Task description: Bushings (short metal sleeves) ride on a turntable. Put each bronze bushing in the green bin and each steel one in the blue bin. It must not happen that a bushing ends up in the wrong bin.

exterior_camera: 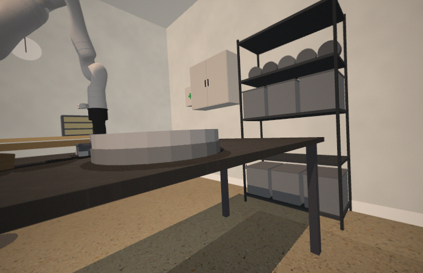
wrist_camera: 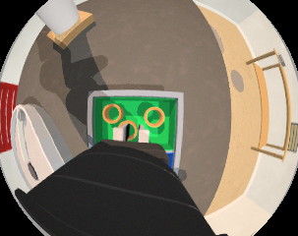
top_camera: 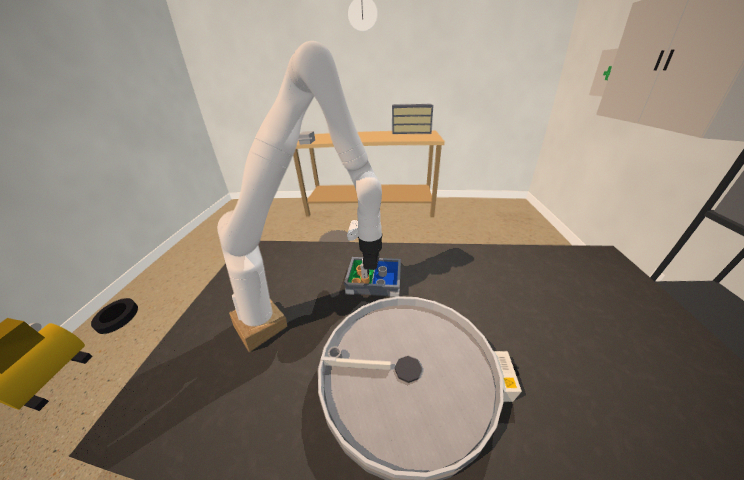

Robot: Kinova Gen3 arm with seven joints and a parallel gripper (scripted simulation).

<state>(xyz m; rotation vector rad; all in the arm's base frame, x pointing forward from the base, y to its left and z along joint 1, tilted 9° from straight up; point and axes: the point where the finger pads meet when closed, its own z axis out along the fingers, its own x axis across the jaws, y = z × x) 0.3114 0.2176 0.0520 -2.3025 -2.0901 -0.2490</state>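
Now: the green bin 30 mm ahead of my hand and 20 mm below it. Also, from my hand: turntable (360 mm to the right, 140 mm ahead, 10 mm above).
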